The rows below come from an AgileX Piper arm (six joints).
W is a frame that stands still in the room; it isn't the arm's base.
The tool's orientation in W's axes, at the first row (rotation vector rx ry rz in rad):
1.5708 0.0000 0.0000
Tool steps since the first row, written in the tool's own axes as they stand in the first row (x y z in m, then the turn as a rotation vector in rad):
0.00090 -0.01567 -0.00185 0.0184 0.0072 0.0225
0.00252 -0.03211 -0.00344 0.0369 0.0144 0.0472
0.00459 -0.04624 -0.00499 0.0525 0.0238 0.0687
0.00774 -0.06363 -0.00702 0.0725 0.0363 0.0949
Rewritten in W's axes. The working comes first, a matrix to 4 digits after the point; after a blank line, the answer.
The tool's axes in the first row as the columns of a matrix, in W's axes (used below as rounded here):
1.0000 0.0000 0.0000
0.0000 0.0000 -1.0000
0.0000 1.0000 0.0000

0.00090 0.00185 -0.01567 0.0184 -0.0225 0.0072
0.00252 0.00344 -0.03211 0.0369 -0.0472 0.0144
0.00459 0.00499 -0.04624 0.0525 -0.0687 0.0238
0.00774 0.00702 -0.06363 0.0725 -0.0949 0.0363

